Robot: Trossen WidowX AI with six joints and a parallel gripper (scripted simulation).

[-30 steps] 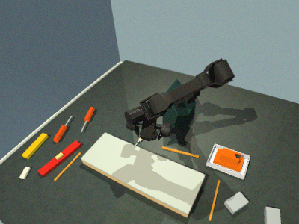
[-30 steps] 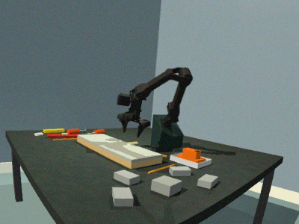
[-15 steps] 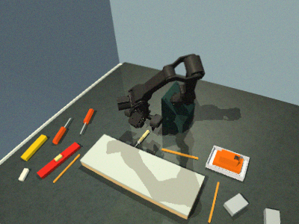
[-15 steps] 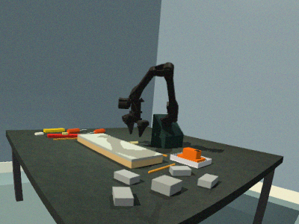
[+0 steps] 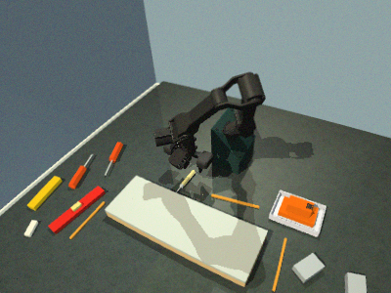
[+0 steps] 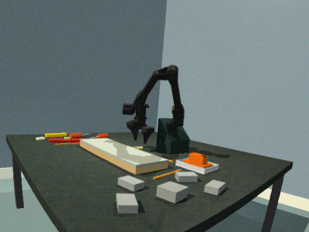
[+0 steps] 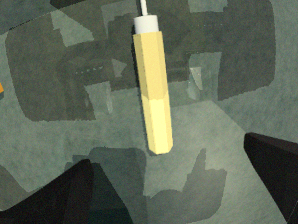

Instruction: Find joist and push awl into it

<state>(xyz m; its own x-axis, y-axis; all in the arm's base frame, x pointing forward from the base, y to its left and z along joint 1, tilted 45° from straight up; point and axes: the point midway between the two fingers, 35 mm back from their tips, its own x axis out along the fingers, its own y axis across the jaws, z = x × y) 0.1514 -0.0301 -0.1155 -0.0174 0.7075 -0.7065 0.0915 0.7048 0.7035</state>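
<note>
The awl is 6 cm ahead of my gripper tip and 3 cm below it. The rest, counted from my gripper tip: white tray: 42 cm to the left, 3 cm below, 2 cm ahead; then orange stud finder: 43 cm to the left, 2 cm ahead, 1 cm above; then red level: 33 cm ahead, 30 cm to the right, 3 cm below.
</note>
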